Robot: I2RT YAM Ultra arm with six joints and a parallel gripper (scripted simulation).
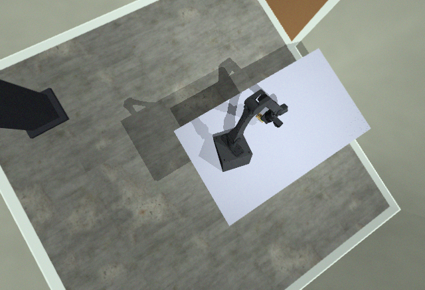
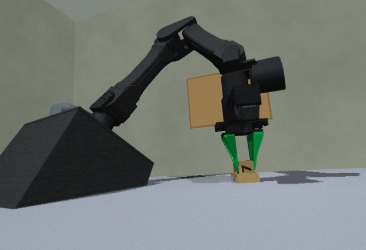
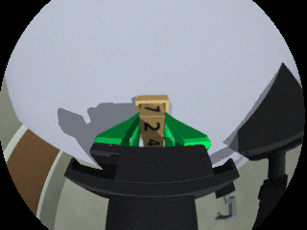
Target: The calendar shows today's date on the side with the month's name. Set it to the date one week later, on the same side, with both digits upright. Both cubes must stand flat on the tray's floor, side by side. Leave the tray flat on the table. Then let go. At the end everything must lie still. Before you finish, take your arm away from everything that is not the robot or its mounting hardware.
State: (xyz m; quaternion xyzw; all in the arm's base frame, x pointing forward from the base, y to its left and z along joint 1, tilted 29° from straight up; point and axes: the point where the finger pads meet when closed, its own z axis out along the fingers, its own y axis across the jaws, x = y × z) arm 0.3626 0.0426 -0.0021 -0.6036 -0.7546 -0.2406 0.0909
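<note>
My gripper is now right at the wooden cube. The rest, counted from my hand: wooden tray 10 mm behind, 10 mm to the left, 20 mm below.
</note>
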